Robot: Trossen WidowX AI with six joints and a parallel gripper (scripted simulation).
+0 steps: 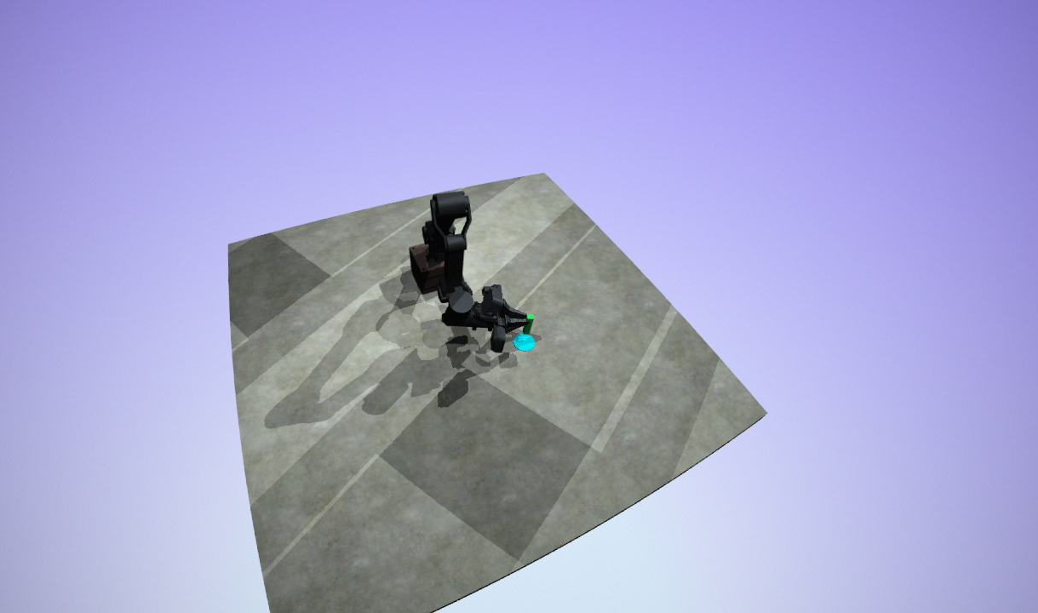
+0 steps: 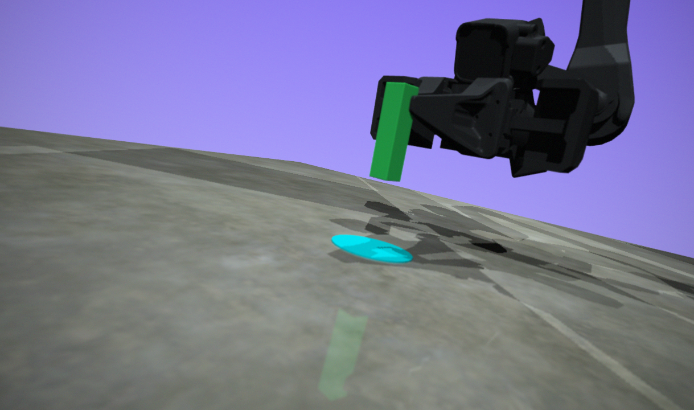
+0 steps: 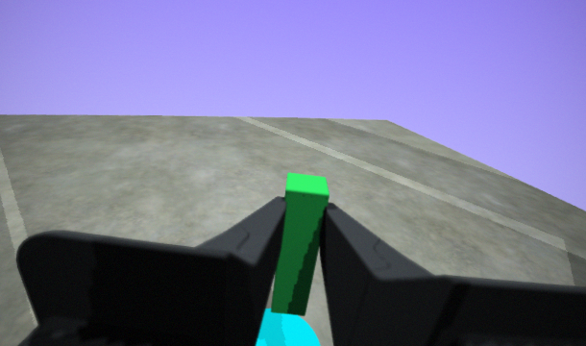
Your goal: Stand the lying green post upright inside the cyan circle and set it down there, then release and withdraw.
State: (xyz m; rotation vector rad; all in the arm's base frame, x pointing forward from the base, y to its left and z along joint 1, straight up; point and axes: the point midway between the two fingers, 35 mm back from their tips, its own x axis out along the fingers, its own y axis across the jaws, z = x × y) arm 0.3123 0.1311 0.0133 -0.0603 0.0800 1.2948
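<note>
Right now my gripper tip is 100 mm above the cyan circle. Also, from my gripper tip: green post: 20 mm below.
</note>
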